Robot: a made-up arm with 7 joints. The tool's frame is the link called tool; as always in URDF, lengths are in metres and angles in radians. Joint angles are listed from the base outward. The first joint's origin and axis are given. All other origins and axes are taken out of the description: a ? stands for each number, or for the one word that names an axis. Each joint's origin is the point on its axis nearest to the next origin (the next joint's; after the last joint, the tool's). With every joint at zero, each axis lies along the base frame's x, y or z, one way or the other. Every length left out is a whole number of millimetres.
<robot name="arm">
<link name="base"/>
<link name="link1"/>
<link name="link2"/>
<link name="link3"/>
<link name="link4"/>
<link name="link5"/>
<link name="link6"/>
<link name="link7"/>
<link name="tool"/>
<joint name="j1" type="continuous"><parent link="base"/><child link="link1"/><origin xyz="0.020 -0.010 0.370" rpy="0.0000 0.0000 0.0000"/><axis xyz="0 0 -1"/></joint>
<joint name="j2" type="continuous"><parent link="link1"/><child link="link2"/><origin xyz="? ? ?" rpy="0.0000 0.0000 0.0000"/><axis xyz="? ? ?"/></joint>
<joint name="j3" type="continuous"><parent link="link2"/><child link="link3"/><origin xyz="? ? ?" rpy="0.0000 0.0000 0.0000"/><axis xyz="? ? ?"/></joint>
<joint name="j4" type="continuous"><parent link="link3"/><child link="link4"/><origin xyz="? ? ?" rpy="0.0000 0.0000 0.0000"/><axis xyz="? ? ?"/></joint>
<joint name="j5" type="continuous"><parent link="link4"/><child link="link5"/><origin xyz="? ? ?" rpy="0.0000 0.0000 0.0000"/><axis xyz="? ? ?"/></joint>
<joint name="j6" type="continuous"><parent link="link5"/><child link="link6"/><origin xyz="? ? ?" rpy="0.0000 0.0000 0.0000"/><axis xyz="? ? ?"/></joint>
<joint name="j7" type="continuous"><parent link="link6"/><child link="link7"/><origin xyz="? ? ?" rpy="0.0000 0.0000 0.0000"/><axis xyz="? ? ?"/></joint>
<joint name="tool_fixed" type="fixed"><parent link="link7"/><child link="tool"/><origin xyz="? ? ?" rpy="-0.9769 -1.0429 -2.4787"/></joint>
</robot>
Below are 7 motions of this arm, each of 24 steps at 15 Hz.
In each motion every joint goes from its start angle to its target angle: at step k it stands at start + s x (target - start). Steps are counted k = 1, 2, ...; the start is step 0. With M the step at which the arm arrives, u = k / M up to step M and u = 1 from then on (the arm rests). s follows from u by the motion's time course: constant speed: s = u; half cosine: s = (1 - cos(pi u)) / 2; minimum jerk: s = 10 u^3 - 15 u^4 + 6 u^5.
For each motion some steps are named. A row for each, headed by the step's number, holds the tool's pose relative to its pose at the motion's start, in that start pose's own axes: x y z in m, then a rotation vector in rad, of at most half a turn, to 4 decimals.
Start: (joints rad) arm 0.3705 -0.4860 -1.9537 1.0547 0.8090 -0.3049 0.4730
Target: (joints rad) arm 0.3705 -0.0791 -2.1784 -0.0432 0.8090 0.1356 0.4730
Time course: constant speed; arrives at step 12
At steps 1, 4, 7, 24:
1: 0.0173 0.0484 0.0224 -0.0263 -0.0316 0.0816
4: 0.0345 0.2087 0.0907 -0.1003 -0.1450 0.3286
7: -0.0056 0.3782 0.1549 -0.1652 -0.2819 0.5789
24: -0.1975 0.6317 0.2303 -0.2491 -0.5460 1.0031

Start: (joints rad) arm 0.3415 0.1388 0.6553 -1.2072 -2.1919 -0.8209 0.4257
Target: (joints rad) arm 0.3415 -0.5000 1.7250 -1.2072 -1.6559 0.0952 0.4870
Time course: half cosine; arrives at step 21
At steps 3, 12, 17, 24:
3: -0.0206 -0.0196 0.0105 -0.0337 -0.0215 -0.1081
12: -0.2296 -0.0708 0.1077 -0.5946 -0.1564 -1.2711
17: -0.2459 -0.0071 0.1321 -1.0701 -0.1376 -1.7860
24: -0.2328 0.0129 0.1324 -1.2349 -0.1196 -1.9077

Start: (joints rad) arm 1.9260 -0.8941 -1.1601 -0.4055 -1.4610 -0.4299 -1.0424
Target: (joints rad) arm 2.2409 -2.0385 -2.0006 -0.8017 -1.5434 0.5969 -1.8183
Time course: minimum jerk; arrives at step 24
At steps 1, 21, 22, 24:
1: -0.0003 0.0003 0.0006 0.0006 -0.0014 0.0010
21: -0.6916 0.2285 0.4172 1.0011 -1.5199 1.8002
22: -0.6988 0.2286 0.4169 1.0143 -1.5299 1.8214
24: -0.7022 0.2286 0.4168 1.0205 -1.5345 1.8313

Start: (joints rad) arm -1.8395 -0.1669 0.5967 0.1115 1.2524 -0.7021 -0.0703
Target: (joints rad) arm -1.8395 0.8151 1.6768 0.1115 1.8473 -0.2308 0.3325
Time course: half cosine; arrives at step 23
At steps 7, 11, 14, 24:
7: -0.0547 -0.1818 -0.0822 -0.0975 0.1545 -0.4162
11: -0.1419 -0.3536 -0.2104 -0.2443 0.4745 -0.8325
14: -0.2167 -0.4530 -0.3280 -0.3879 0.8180 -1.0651
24: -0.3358 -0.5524 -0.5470 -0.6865 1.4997 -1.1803

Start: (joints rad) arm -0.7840 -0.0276 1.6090 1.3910 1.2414 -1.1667 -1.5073
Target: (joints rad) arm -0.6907 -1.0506 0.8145 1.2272 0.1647 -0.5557 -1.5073
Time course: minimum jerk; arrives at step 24
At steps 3, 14, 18, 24:
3: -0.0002 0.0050 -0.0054 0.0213 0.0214 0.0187
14: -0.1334 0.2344 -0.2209 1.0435 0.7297 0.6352
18: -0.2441 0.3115 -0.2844 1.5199 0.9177 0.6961
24: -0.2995 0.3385 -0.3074 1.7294 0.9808 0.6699

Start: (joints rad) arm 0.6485 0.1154 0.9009 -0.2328 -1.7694 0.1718 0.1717
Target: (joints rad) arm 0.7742 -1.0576 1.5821 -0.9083 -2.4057 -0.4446 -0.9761
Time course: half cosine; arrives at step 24
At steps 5, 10, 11, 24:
5: -0.0065 -0.0690 -0.1098 0.1386 0.1097 -0.0619
10: -0.1094 -0.2328 -0.3532 0.4734 0.2838 -0.3116
11: -0.1482 -0.2670 -0.3998 0.5433 0.3014 -0.3851
24: -0.5683 -0.4524 -0.5967 0.8988 0.1148 -1.0392

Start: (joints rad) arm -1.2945 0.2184 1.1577 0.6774 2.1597 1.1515 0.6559
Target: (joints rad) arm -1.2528 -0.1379 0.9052 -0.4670 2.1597 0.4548 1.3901
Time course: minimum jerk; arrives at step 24
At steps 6, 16, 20, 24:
6: 0.0229 -0.0189 0.0525 0.0225 -0.0293 0.0022
16: 0.0131 -0.2887 0.4059 -0.0005 -0.3702 -0.1057
20: -0.0431 -0.3825 0.4738 -0.0500 -0.4760 -0.1941
24: -0.0572 -0.4018 0.4855 -0.0617 -0.4972 -0.2160

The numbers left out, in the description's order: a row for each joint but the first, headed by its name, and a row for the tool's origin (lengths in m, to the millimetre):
j2: xyz 0.030 0.020 0.000, axis 0 1 0
j3: xyz 0.010 0.000 0.460, axis 0 0 -1
j4: xyz -0.020 0.020 0.000, axis 0 1 0
j5: xyz 0.010 0.000 0.380, axis 0 0 -1
j6: xyz 0.010 0.000 0.000, axis 0 1 0
j7: xyz 0.020 0.000 0.120, axis 0 0 -1
tool: xyz -0.010 0.010 0.000

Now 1 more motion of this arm.
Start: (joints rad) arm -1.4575 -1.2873 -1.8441 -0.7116 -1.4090 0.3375 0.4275
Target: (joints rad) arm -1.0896 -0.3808 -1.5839 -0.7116 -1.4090 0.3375 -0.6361
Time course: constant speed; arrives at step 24
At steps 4, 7, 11, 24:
4: 0.0206 0.1010 -0.0562 0.0102 -0.0003 0.1170
7: 0.0283 0.1712 -0.1053 0.0187 0.0070 0.2021
11: 0.0290 0.2552 -0.1791 0.0311 0.0272 0.3110
24: -0.0254 0.4249 -0.4664 0.0806 0.1737 0.6088

